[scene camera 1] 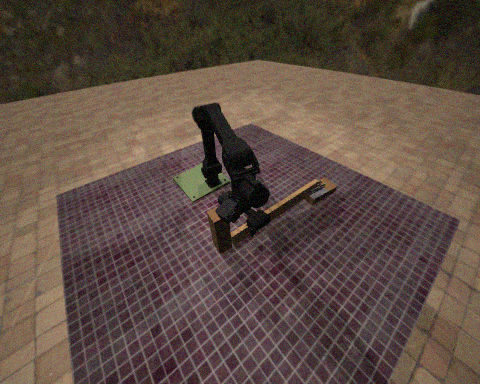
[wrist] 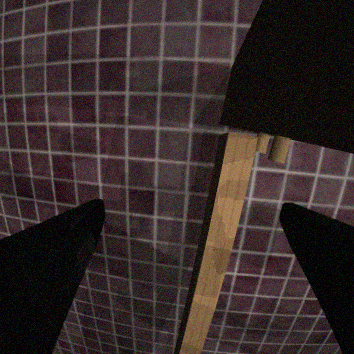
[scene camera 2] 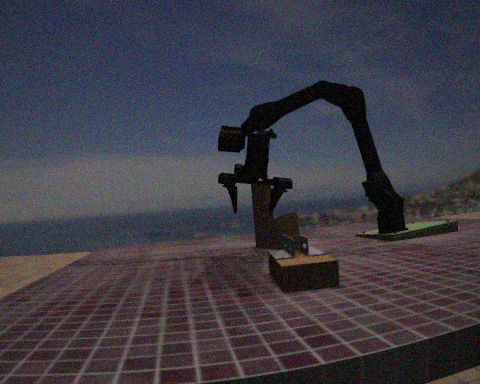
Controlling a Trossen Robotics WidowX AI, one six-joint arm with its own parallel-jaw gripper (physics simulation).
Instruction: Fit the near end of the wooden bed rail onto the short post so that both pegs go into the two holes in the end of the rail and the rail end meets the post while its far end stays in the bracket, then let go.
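Places are measured from the arm's base along level axes (x back, y left, z down), in centimetres.
Pixels of known places: gripper, fingertip midpoint: [scene camera 1: 242, 228] [wrist: 194, 209] [scene camera 2: 252, 214]; arm's base at its link origin: [scene camera 1: 213, 182] [scene camera 2: 393, 231].
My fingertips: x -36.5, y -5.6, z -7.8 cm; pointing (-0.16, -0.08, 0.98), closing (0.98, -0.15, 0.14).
Note:
Ahead of a thing's pixels: the offset from my fingertips to its top centre. "spot": to the spot under its first point. Level surfaces: height alone.
The wooden rail @[dx +2.8, dy +18.3, dz -0.6 cm] [scene camera 1: 287, 203] [scene camera 2: 287, 224] [wrist: 220, 230] runs from the dark-sided short post @[spot: dx +0.8, dy -7.8, dz -1.7 cm] [scene camera 1: 220, 234] [scene camera 2: 261, 215] [wrist: 295, 65] to the low bracket [scene camera 1: 322, 189] [scene camera 2: 306, 274]. Its far end sits between the bracket's upright metal plates. In the wrist view its near end is close to the post, beside the two pegs @[spot: dx +3.3, dy -3.6, dz +0.5 cm] [wrist: 280, 149], which stick out bare to the right of the rail. My gripper [scene camera 1: 241, 224] [scene camera 2: 254, 213] [wrist: 194, 209] is open and empty above the rail. In the wrist view the rail passes between the fingers, nearer the right one. The holes are hidden.
The arm's base stands on a green plate [scene camera 1: 192, 189] [scene camera 2: 432, 228] behind the post in scene camera 1. A purple tiled mat @[dz +9.4 cm] [scene camera 1: 200, 310] [scene camera 2: 175, 320] [wrist: 145, 80] lies under everything, with tan paving [scene camera 1: 430, 115] around it.

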